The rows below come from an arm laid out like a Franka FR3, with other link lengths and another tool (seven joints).
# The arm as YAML. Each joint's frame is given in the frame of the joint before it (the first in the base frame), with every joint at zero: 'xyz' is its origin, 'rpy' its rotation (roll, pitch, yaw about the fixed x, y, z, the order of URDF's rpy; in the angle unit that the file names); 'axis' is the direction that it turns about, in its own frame. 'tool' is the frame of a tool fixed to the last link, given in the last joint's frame.
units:
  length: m
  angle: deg
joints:
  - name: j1
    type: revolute
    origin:
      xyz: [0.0, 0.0, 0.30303]
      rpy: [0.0, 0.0, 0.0]
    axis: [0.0, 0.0, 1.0]
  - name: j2
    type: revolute
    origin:
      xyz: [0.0, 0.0, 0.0]
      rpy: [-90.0, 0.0, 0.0]
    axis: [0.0, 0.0, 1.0]
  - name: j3
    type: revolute
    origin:
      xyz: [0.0, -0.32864, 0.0]
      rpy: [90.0, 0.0, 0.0]
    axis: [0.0, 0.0, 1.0]
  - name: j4
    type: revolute
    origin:
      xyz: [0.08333, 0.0, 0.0]
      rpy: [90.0, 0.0, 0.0]
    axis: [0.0, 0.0, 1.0]
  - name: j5
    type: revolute
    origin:
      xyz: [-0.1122, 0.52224, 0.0]
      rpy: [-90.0, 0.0, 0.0]
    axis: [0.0, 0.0, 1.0]
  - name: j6
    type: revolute
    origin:
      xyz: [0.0, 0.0, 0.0]
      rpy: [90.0, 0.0, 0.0]
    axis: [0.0, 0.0, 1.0]
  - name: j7
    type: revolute
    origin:
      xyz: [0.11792, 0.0, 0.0]
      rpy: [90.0, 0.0, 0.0]
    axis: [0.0, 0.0, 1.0]
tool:
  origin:
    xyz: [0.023, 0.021, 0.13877]
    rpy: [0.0, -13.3, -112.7]
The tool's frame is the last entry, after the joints.
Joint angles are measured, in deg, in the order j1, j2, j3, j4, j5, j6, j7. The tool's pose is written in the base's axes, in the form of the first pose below.
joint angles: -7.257 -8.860 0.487 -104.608 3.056 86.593 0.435
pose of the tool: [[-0.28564 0.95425 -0.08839 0.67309], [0.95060 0.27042 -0.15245 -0.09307], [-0.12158 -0.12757 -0.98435 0.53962], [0 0 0 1]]
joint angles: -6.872 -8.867 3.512 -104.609 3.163 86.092 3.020
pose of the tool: [[-0.30108 0.94854 -0.09812 0.67514], [0.94471 0.28267 -0.16616 -0.05191], [-0.12988 -0.14272 -0.98120 0.53867], [0 0 0 1]]
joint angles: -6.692 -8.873 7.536 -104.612 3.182 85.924 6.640
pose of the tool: [[-0.31184 0.94453 -0.10309 0.67542], [0.93861 0.28939 -0.18777 -0.00160], [-0.14752 -0.15531 -0.97679 0.53798], [0 0 0 1]]
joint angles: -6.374 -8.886 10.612 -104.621 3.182 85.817 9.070
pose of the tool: [[-0.32821 0.93892 -0.10344 0.67321], [0.93078 0.30280 -0.20485 0.03896], [-0.16102 -0.16351 -0.97331 0.53719], [0 0 0 1]]
